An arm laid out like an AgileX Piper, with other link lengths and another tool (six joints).
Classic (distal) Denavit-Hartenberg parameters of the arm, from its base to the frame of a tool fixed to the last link. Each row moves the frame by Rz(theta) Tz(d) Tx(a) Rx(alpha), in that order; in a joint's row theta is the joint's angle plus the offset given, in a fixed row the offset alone. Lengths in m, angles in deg.
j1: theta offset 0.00; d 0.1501; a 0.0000; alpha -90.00
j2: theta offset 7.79; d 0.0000; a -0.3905; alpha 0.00
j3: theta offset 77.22; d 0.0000; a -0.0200; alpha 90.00
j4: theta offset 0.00; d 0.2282; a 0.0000; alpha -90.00
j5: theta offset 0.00; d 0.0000; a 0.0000; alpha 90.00
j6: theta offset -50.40; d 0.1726; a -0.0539; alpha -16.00
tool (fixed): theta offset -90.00; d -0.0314; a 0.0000; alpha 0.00
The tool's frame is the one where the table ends.
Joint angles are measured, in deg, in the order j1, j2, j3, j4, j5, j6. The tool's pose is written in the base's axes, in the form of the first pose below.
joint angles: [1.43 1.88 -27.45 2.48 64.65 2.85]
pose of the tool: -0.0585 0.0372 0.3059 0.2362 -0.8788 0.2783 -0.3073
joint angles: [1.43 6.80 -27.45 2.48 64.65 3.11]
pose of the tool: -0.0448 0.0374 0.3104 0.2242 -0.8907 0.2897 -0.2693
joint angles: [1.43 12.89 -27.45 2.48 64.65 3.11]
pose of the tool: -0.0275 0.0378 0.3141 0.2074 -0.9040 0.3008 -0.2220
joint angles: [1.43 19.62 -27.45 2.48 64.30 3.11]
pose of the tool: -0.0076 0.0383 0.3168 0.1891 -0.9152 0.3117 -0.1718
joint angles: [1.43 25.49 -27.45 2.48 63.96 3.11]
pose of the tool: 0.0100 0.0387 0.3173 0.1727 -0.9226 0.3203 -0.1279
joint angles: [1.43 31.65 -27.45 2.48 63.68 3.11]
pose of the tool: 0.0284 0.0391 0.3157 0.1549 -0.9281 0.3287 -0.0808
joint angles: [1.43 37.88 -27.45 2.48 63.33 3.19]
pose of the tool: 0.0470 0.0395 0.3121 0.1368 -0.9310 0.3369 -0.0336
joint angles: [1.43 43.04 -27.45 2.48 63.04 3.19]
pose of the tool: 0.0620 0.0399 0.3075 0.1214 -0.9317 0.3424 0.0056
